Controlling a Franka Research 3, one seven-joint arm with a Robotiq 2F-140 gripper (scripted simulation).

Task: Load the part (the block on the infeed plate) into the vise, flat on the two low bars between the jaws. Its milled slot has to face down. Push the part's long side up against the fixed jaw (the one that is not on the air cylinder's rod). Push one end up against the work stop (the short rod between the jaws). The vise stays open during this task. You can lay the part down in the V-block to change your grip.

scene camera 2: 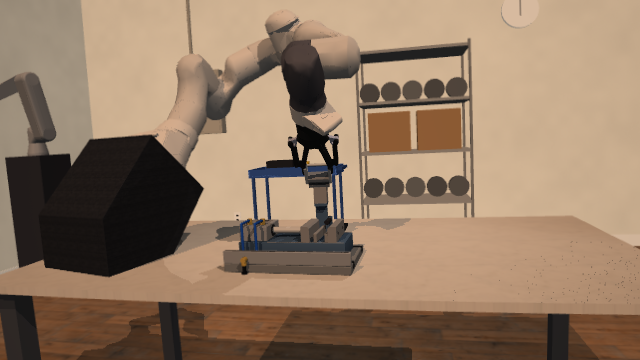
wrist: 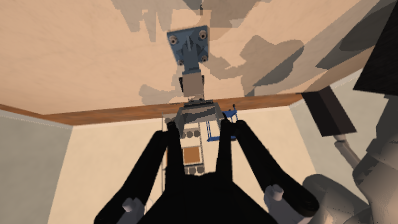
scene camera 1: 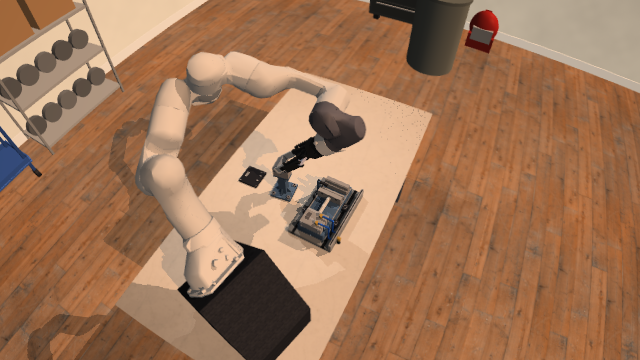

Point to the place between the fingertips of the gripper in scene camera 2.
319,180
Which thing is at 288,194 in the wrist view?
The gripper.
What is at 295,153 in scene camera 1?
The gripper.
